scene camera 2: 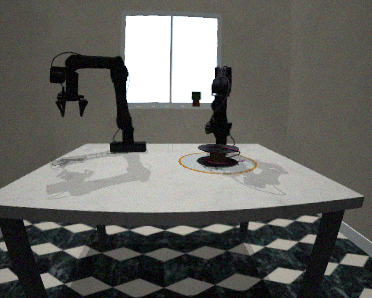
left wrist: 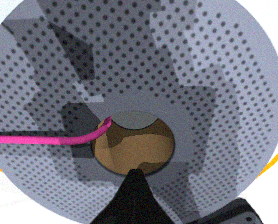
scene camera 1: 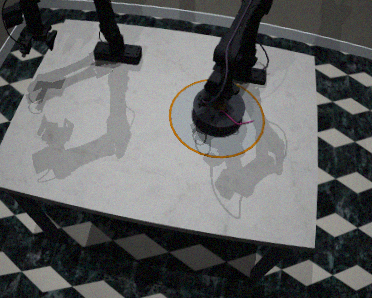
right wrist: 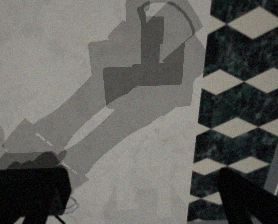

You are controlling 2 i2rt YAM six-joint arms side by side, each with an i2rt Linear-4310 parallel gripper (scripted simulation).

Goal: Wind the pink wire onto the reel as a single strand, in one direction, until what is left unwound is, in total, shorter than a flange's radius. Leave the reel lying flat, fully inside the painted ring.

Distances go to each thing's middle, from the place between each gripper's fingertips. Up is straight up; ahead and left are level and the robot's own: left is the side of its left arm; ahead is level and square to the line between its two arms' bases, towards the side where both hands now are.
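My left hand is 60 mm above the dark reel (scene camera 1: 207, 119) and 10 mm short of it.
As for my right hand (scene camera 1: 41, 48), it is 4 cm short of the dark reel, 69 cm to the right of it and 18 cm above it.
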